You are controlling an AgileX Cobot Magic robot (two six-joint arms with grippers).
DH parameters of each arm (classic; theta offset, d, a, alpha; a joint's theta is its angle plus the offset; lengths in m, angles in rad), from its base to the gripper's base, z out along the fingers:
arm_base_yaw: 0 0.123 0 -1.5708
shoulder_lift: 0.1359 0 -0.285 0
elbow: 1.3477 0 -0.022 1.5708
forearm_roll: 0 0.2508 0 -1.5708
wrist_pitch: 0 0 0.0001 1.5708
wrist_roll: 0 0.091 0 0
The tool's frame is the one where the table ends.
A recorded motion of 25 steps. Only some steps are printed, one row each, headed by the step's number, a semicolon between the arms.
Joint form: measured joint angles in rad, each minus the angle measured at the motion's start. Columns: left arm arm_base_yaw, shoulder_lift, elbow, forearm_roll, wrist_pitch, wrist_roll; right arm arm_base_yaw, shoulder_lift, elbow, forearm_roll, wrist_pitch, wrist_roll.
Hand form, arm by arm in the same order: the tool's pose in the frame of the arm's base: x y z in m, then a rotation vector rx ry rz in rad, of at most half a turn. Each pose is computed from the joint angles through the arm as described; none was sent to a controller.
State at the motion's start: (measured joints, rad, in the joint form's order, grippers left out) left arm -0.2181 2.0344 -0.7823 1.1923 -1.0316 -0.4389; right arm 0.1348 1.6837 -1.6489 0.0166 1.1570 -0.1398
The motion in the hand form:
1: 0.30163 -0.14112 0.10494 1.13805 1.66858 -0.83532; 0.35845 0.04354 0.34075 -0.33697 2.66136 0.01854
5: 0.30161 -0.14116 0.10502 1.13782 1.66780 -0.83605; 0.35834 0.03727 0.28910 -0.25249 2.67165 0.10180
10: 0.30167 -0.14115 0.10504 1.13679 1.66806 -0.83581; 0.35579 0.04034 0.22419 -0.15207 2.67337 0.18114
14: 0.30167 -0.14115 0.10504 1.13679 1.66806 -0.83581; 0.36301 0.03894 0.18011 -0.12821 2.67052 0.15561
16: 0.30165 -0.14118 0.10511 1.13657 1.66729 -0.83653; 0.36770 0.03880 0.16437 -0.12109 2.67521 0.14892
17: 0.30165 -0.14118 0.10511 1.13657 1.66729 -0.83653; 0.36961 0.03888 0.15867 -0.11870 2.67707 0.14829
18: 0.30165 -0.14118 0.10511 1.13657 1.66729 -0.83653; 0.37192 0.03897 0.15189 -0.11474 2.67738 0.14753
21: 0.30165 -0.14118 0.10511 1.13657 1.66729 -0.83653; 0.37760 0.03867 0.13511 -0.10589 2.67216 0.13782
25: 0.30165 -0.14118 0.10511 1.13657 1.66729 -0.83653; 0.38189 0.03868 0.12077 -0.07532 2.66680 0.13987
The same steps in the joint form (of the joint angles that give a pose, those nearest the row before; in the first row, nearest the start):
1: 0.0000 0.0000 0.0000 0.0000 0.0000 0.0000; -0.0183 0.0000 0.0478 0.0026 -0.0404 0.0000
5: 0.0000 0.0000 0.0000 0.0000 -0.0009 0.0000; -0.0504 0.0000 0.2539 0.0797 -0.2418 -0.0054
10: 0.0000 0.0000 0.0000 -0.0009 -0.0009 0.0000; -0.0514 0.0456 0.4626 0.1737 -0.4969 -0.0140
14: 0.0000 0.0000 0.0000 -0.0009 -0.0009 0.0000; -0.0514 0.1339 0.5321 0.1821 -0.6604 -0.0254
16: 0.0000 0.0000 0.0000 -0.0009 -0.0018 0.0000; -0.0514 0.1777 0.5377 0.1870 -0.7059 -0.0301
17: 0.0000 0.0000 0.0000 -0.0009 -0.0018 0.0000; -0.0514 0.1948 0.5377 0.1918 -0.7211 -0.0342
18: 0.0000 0.0000 0.0000 -0.0009 -0.0018 0.0000; -0.0514 0.2151 0.5377 0.1984 -0.7412 -0.0393
21: 0.0000 0.0000 0.0000 -0.0009 -0.0018 0.0000; -0.0514 0.2656 0.5377 0.2064 -0.7979 -0.0467
25: 0.0000 0.0000 0.0000 -0.0009 -0.0018 0.0000; -0.0514 0.3085 0.5377 0.2282 -0.8474 -0.0489

